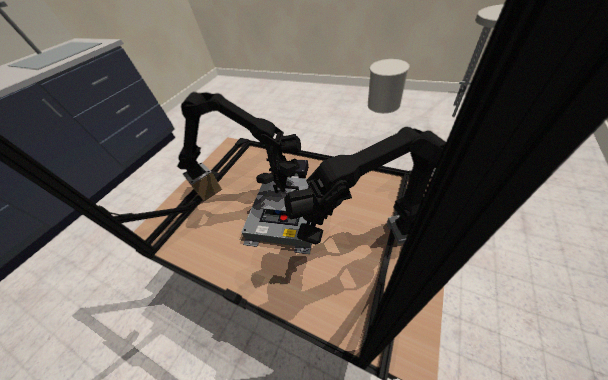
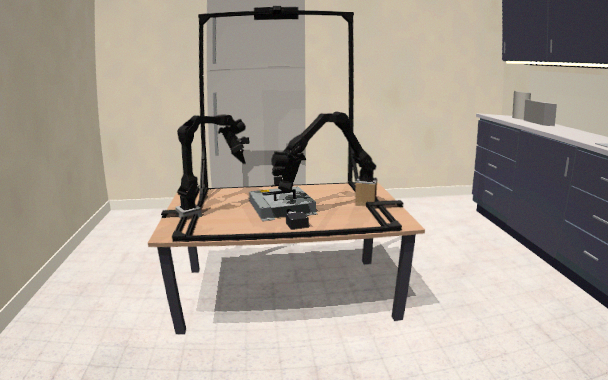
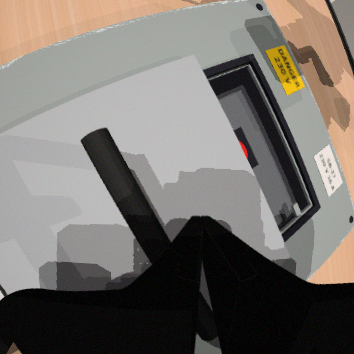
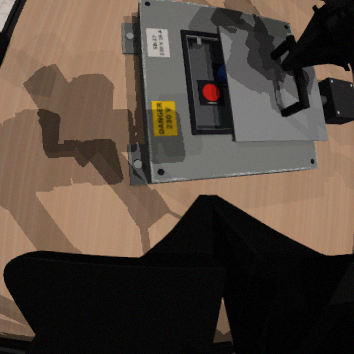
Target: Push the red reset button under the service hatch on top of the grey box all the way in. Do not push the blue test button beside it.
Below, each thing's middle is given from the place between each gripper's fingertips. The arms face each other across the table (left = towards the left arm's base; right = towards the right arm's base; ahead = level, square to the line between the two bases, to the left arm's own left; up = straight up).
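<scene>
Service hatch (image 1: 274,200): 10 mm below my left hand, 20 mm ahead. Grey box (image 1: 265,225), from my left hand: 70 mm below, 20 mm to the right, 10 mm ahead.
My right hand: 12 cm above the service hatch, 17 cm short of it, 18 cm to the right. Grey box, from my right hand: 18 cm below, 16 cm ahead, 16 cm to the left.
</scene>
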